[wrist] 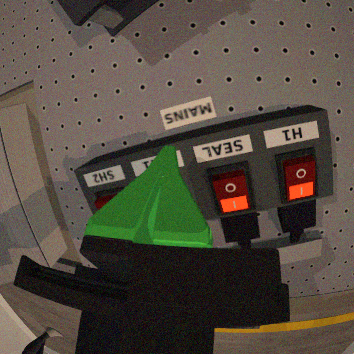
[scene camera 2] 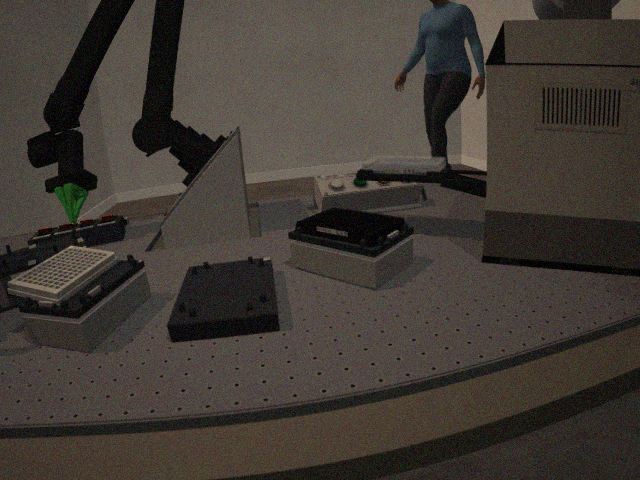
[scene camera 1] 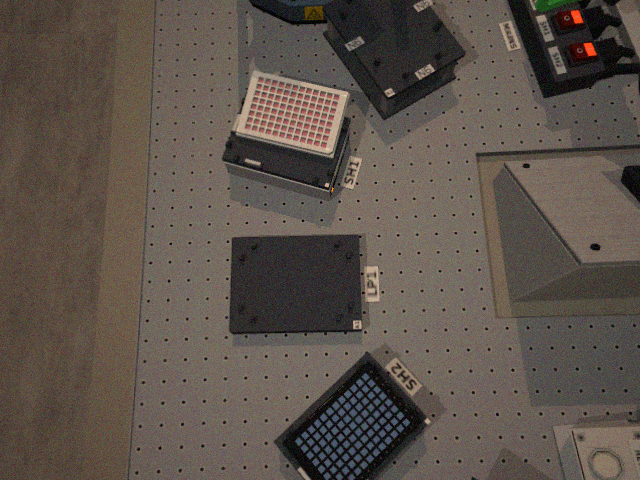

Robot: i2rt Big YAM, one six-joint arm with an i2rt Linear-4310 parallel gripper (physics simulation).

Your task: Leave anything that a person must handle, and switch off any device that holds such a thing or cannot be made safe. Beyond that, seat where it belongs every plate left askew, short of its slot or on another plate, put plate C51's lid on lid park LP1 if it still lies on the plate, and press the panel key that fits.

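Frame: origin at the arm's base, x ahead, y left, z up, level; millimetres.
Seen in the pictures: gripper, between the fingertips: [wrist: 169, 152] [scene camera 2: 73, 222] [scene camera 1: 538, 8]; arm's base, origin of its link: [scene camera 2: 207, 162].
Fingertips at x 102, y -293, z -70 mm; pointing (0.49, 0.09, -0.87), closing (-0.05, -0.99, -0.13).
Observation:
Pixels of each thing's top centre, then the offset from my fingertips to it. "*": a spot on its surface instead.
- SEAL switch, centre of its top: [wrist: 231, 196] 32 mm back, 40 mm right, 6 mm down
- H1 switch, centre of its top: [wrist: 301, 182] 19 mm back, 89 mm right, 6 mm down
- SH1 switch, centre of its top: [scene camera 1: 572, 16] 44 mm back, 8 mm left, 6 mm down
- SH2 switch, centre of its top: [scene camera 1: 585, 48] 57 mm back, 56 mm left, 6 mm down
- white plate, centre of its top: [scene camera 1: 291, 108] [scene camera 2: 62, 262] 318 mm ahead, 158 mm left, 23 mm up
- shaker SH1, a spot on its surface: [scene camera 2: 93, 320] * 386 mm ahead, 219 mm left, 27 mm down
- black plate, centre of its top: [scene camera 1: 352, 432] [scene camera 2: 350, 219] 239 mm ahead, 536 mm left, 11 mm up
- shaker SH2, a spot on its surface: [scene camera 2: 336, 263] * 281 mm ahead, 508 mm left, 33 mm down
- Lid park LP1, centre of its top: [scene camera 2: 223, 279] [scene camera 1: 294, 280] 310 mm ahead, 366 mm left, 25 mm down
- Dark nest N6, centre of its top: [scene camera 1: 394, 21] [scene camera 2: 34, 243] 190 mm ahead, 29 mm left, 17 mm up
- button panel, centre of its top: [scene camera 2: 367, 170] 53 mm back, 628 mm left, 25 mm up
- clear-topped plate, centre of its top: [scene camera 2: 405, 159] 119 mm ahead, 657 mm left, 69 mm up
- large housing, a spot on its surface: [scene camera 2: 560, 155] * 336 mm ahead, 803 mm left, 100 mm up
My gripper [scene camera 2: 73, 222] [wrist: 169, 152] is shut and empty, its green tips low over the mains strip [wrist: 320, 145] [scene camera 2: 103, 235], by the SH1 label. The SEAL switch [wrist: 230, 190] and H1 switch [wrist: 300, 177] are lit orange. The SH1 switch [scene camera 1: 570, 19] and SH2 switch [scene camera 1: 582, 51] are lit in the first scene view. A white plate [scene camera 1: 294, 111] [scene camera 2: 62, 268] with pink wells sits askew, shifted off the shaker SH1 [scene camera 1: 289, 167] [scene camera 2: 93, 320]. A black plate [scene camera 1: 351, 428] [scene camera 2: 351, 224] with blue wells lies on shaker SH2 [scene camera 2: 336, 263]. Lid park LP1 [scene camera 1: 295, 284] [scene camera 2: 227, 294] carries no lid.
Dark nest N6 [scene camera 1: 395, 46] stands beside SH1. A button panel [scene camera 2: 372, 198] is behind SH2, below a clear-topped plate [scene camera 2: 405, 165] on a dark carrier. A large housing [scene camera 2: 560, 155] stands right. A person [scene camera 2: 447, 46] is in the background. A wedge mount [scene camera 1: 537, 232] [scene camera 2: 211, 206] bears an arm.

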